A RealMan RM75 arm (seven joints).
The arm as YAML. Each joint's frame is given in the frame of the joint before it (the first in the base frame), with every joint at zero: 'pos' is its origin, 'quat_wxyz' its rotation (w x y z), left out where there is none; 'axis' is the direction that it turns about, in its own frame. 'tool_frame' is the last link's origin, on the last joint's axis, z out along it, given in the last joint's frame.
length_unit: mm
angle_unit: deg
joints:
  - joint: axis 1
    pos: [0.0, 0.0, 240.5]
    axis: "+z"
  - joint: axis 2
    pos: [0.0, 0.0, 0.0]
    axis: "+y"
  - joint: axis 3
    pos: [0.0, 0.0, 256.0]
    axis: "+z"
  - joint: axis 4
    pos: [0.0, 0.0, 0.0]
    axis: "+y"
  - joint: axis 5
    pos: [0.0, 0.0, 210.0]
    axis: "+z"
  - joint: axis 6
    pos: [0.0, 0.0, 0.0]
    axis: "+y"
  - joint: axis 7
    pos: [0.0, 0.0, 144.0]
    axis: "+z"
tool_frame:
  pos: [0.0, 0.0, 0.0]
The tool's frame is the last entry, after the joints.
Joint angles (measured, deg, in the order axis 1, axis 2, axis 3, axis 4, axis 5, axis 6, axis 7), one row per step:
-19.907 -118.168 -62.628 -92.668 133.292 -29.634 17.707
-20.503 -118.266 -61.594 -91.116 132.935 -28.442 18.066
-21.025 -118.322 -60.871 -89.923 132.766 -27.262 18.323
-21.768 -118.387 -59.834 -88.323 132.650 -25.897 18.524
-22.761 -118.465 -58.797 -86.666 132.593 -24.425 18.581
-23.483 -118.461 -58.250 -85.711 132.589 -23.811 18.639
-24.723 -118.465 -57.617 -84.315 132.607 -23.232 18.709
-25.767 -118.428 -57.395 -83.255 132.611 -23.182 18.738
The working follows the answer.
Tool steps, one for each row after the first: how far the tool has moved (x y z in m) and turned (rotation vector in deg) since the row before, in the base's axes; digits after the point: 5 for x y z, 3 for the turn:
-0.00125 -0.00047 -0.00684 -0.445 0.299 -0.227
-0.00058 0.00042 -0.00442 -0.009 0.147 -0.281
-0.00110 0.00008 -0.00639 -0.184 0.398 -0.358
-0.00001 0.00051 -0.00628 -0.102 0.350 -0.512
0.00006 0.00046 -0.00353 -0.136 0.431 -0.421
0.00048 0.00116 -0.00488 -0.271 0.798 -0.674
-0.00005 0.00170 -0.00300 -0.257 0.798 -0.399

Tool pose at each row, in the base's axes (x y z in m, rotation vector in deg; rounded; the steps above come from the unrounded poses):
-0.05667 0.31354 -0.07320 -142.861 -36.031 -34.182
-0.05791 0.31306 -0.08004 -143.422 -35.841 -33.805
-0.05849 0.31349 -0.08446 -143.579 -35.448 -33.717
-0.05959 0.31357 -0.09086 -143.968 -34.945 -33.304
-0.05961 0.31408 -0.09713 -144.340 -34.235 -33.021
-0.05955 0.31454 -0.10067 -144.712 -33.618 -32.594
-0.05907 0.31570 -0.10554 -145.365 -32.613 -31.760
-0.05912 0.31740 -0.10854 -145.882 -31.939 -30.825

